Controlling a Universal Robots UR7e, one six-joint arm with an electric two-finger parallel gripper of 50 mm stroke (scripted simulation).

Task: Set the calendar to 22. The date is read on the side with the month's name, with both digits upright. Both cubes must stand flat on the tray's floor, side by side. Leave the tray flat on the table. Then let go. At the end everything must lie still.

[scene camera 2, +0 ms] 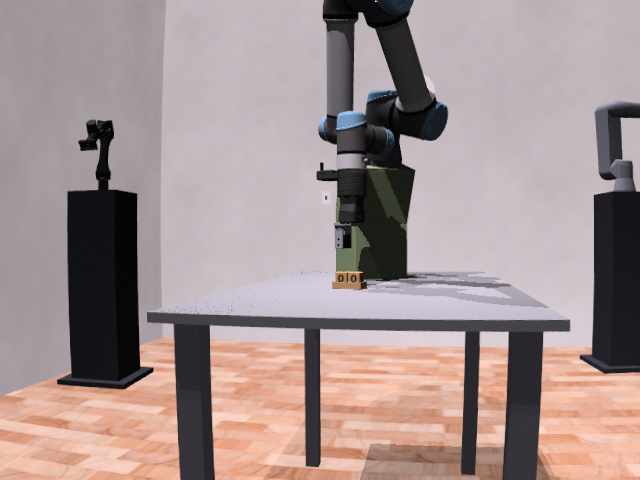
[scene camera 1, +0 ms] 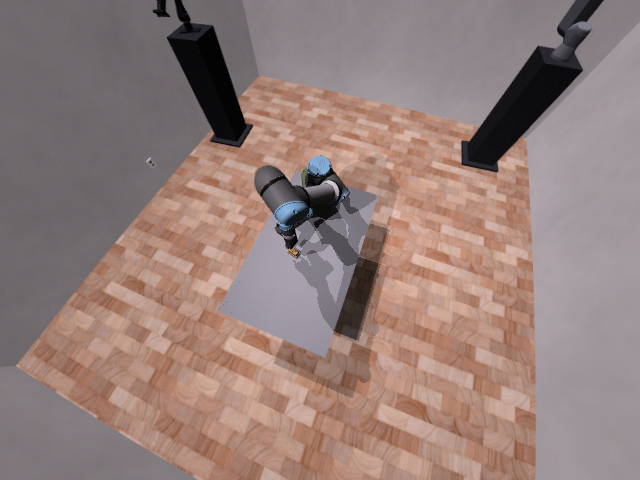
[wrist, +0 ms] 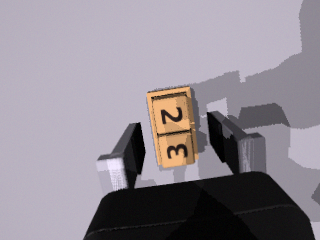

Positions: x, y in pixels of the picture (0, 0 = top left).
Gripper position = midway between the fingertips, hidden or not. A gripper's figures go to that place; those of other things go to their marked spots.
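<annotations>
There's a wooden tray point(wrist: 185, 90) sitting 0.24 m from the lens, and then my gripper point(wrist: 175, 132), which is 0.16 m from the lens.
</annotations>
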